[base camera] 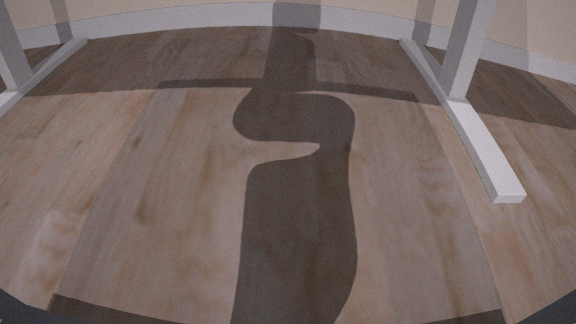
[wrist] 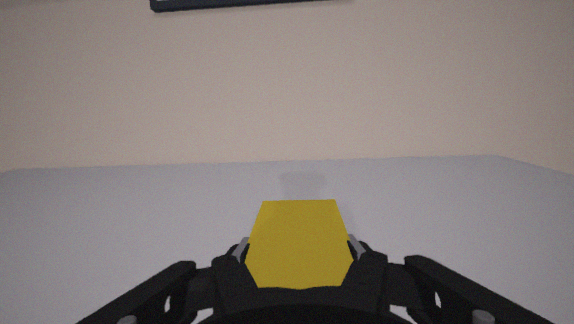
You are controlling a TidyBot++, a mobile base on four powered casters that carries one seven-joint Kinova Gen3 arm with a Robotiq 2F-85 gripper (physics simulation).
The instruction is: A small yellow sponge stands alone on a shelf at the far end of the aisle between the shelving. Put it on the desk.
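Places are measured from the arm's base along level axes (x ahead, y left, z up), in metres.
Pixels of known places: gripper, between the fingertips: [wrist: 298, 249].
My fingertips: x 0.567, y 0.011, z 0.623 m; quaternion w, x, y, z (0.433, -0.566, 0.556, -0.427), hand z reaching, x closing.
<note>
Behind a point stands the place of what it marks.
The yellow sponge [wrist: 300, 240] {x 0.554, y 0.009, z 0.639 m} is between the fingertips in the lower middle of the wrist view. My gripper [wrist: 298, 249] {x 0.567, y 0.011, z 0.623 m} is shut on it, one fingertip against each side. The pale grey desk top [wrist: 125, 215] {x 0.768, y 0.299, z 0.553 m} lies behind and below the sponge. A faint shadow falls on the desk beyond the sponge. Whether the sponge's underside touches the desk is hidden. In the base camera view the desk shows by its white legs and feet [base camera: 482, 150], at the left and right. The gripper and the sponge do not show in the base camera view.
A beige wall [wrist: 300, 90] {x 1.140, y -0.003, z 0.759 m} stands behind the desk, with the lower edge of a dark frame [wrist: 240, 6] {x 1.141, y 0.154, z 0.988 m} at the top. The base faces the wooden floor [base camera: 175, 200] {x 0.382, y 0.146, z -0.397 m} between the desk's feet, with a white baseboard [base camera: 175, 17] {x 1.130, y 0.387, z -0.349 m} at the back.
</note>
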